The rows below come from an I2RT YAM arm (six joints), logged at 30 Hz.
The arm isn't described. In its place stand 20 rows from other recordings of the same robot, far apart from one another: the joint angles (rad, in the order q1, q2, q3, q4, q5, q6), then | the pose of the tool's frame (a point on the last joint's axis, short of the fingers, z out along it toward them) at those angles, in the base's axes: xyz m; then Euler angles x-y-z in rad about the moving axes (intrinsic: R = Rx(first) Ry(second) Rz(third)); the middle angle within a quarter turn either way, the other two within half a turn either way.
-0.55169, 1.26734, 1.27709, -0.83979, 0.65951, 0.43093 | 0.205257 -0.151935 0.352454 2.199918 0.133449 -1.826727
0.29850, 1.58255, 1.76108, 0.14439, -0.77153, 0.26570 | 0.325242 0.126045 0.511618 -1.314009 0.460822 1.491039
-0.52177, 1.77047, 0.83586, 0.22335, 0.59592, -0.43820 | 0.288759 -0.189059 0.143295 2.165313 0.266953 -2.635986
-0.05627, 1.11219, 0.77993, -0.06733, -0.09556, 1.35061 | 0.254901 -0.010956 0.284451 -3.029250 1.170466 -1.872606
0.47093, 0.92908, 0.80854, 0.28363, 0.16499, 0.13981 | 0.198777 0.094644 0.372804 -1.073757 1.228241 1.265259
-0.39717, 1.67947, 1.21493, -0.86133, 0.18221, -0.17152 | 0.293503 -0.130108 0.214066 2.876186 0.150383 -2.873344
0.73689, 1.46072, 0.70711, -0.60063, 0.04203, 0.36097 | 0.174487 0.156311 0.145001 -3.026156 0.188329 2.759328
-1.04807, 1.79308, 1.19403, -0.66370, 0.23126, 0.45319 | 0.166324 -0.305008 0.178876 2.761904 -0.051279 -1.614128
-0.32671, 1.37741, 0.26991, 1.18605, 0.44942, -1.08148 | 0.220604 -0.091082 0.188544 1.470117 0.790919 -2.546391
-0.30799, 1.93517, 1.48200, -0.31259, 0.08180, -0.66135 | 0.417975 -0.136015 0.230968 2.737174 0.720645 2.977254
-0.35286, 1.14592, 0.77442, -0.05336, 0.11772, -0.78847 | 0.243357 -0.094077 0.275924 2.339912 0.941525 -3.076361
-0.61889, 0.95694, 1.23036, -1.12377, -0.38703, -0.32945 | 0.136648 -0.080829 0.372844 3.074184 0.798881 -2.971046
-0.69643, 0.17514, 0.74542, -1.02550, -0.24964, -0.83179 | 0.029670 -0.013345 0.294573 2.428112 0.972220 -3.044312
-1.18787, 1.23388, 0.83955, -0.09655, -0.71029, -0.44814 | 0.122803 -0.242737 0.276321 2.330063 1.024895 -2.365052
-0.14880, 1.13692, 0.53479, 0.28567, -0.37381, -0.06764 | 0.245934 -0.023722 0.230378 -2.470654 1.191904 2.485935
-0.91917, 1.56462, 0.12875, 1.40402, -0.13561, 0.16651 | 0.137251 -0.172001 0.139315 1.615496 0.786805 -1.431641
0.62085, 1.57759, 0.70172, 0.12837, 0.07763, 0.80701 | 0.249737 0.175217 0.153297 -2.650721 0.694298 -3.102284
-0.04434, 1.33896, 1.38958, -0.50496, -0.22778, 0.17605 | 0.298709 -0.005206 0.395062 -2.729678 1.085401 2.968681
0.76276, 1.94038, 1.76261, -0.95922, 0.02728, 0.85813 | 0.299368 0.284769 0.275970 -2.851679 0.328476 -3.088588
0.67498, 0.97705, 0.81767, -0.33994, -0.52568, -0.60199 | 0.157249 0.148743 0.302497 -2.016778 0.283058 1.368703
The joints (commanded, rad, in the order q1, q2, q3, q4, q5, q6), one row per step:
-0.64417 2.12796 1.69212 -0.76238 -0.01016 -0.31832
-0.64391 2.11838 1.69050 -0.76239 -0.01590 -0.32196
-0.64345 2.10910 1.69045 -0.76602 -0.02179 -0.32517
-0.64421 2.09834 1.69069 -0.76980 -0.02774 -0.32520
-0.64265 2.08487 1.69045 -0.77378 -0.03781 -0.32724
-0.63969 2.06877 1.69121 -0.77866 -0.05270 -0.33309
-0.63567 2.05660 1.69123 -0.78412 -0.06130 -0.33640
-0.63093 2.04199 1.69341 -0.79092 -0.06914 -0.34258
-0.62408 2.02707 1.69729 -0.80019 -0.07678 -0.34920
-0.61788 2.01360 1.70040 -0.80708 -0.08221 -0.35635
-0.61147 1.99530 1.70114 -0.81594 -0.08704 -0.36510
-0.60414 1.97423 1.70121 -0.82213 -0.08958 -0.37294
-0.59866 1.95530 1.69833 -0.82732 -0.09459 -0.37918
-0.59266 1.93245 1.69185 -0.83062 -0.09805 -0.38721
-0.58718 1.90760 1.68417 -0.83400 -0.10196 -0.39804
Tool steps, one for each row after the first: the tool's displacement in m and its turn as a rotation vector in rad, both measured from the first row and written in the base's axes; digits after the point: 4 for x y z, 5 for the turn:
-0.0006 0.0008 0.0036 -0.00160 -0.00880 0.00576
-0.0012 0.0018 0.0074 -0.00159 -0.01589 0.01139
-0.0023 0.0025 0.0119 -0.00157 -0.02496 0.01291
-0.0029 0.0043 0.0174 -0.00035 -0.03752 0.02023
-0.0034 0.0069 0.0242 0.00151 -0.05414 0.03443
-0.0036 0.0096 0.0291 0.00275 -0.06359 0.04494
-0.0038 0.0127 0.0355 0.00049 -0.07461 0.05862
-0.0036 0.0166 0.0424 -0.00175 -0.08507 0.07478
-0.0035 0.0200 0.0486 -0.00595 -0.09432 0.08993
-0.0043 0.0242 0.0560 -0.01147 -0.10332 0.10654
-0.0053 0.0288 0.0643 -0.02127 -0.11500 0.12243
-0.0067 0.0328 0.0708 -0.02631 -0.12514 0.13592
-0.0089 0.0375 0.0778 -0.03450 -0.13582 0.15098
-0.0116 0.0422 0.0851 -0.04397 -0.14673 0.16824

